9 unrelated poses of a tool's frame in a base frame.
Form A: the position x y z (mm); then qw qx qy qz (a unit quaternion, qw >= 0).
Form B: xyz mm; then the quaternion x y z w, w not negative. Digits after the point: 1 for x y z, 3 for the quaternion.
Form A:
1: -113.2, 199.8, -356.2, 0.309, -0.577, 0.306, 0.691
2: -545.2, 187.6, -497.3, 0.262, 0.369, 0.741, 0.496
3: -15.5, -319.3, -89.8, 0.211, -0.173, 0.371, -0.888
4: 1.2, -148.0, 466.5, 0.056, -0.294, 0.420, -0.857
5: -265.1, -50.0, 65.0, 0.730, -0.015, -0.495, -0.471
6: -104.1, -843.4, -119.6, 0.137, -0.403, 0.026, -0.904
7: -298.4, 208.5, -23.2, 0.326, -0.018, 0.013, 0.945
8: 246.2, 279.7, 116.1, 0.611, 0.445, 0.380, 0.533
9: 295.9, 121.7, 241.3, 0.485, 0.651, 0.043, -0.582
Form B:
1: -113.2, 199.8, -356.2, -0.577, 0.306, 0.691, 0.309
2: -545.2, 187.6, -497.3, 0.369, 0.741, 0.496, 0.262
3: -15.5, -319.3, -89.8, -0.173, 0.371, -0.888, 0.211
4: 1.2, -148.0, 466.5, -0.294, 0.420, -0.857, 0.056
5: -265.1, -50.0, 65.0, -0.015, -0.495, -0.471, 0.730
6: -104.1, -843.4, -119.6, -0.403, 0.026, -0.904, 0.137
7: -298.4, 208.5, -23.2, -0.018, 0.013, 0.945, 0.326
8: 246.2, 279.7, 116.1, 0.445, 0.380, 0.533, 0.611
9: 295.9, 121.7, 241.3, 0.651, 0.043, -0.582, 0.485
